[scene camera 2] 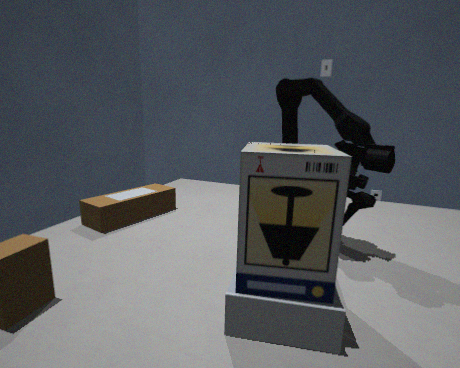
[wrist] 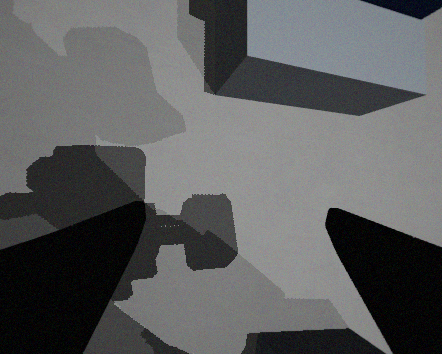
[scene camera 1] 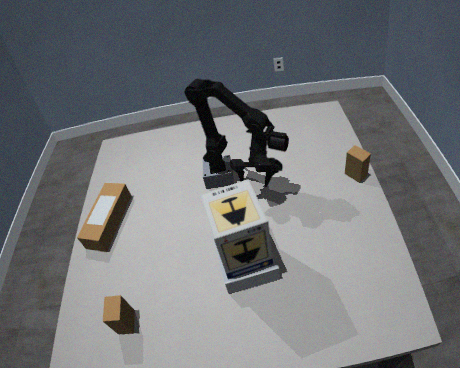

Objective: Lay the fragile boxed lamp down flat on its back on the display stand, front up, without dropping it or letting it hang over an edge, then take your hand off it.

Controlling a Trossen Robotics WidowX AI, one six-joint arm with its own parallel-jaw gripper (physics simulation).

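A boxed lamp is on a stand top. My gripper: open, holds nothing.
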